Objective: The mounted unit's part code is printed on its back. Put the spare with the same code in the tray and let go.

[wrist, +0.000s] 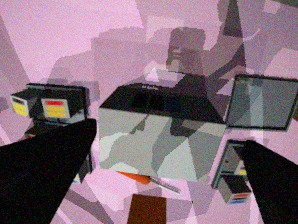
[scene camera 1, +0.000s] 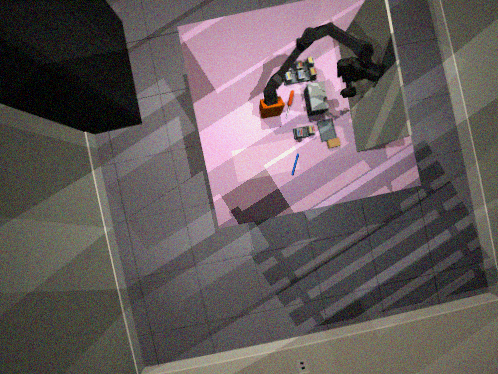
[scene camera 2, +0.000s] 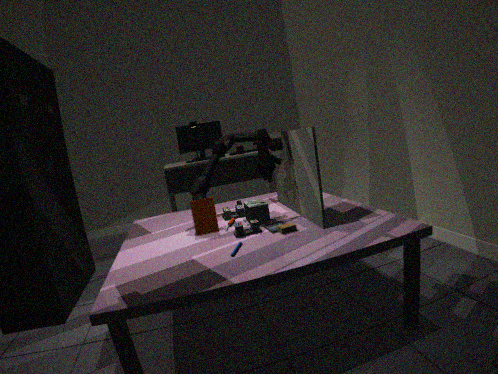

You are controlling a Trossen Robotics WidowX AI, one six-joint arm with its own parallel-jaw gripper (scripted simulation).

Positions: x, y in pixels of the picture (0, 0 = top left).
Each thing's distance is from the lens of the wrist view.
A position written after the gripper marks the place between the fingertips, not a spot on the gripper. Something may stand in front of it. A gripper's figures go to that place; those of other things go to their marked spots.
gripper (wrist: 171, 136): 10 cm
mounted unit (wrist: 152, 133): 22 cm
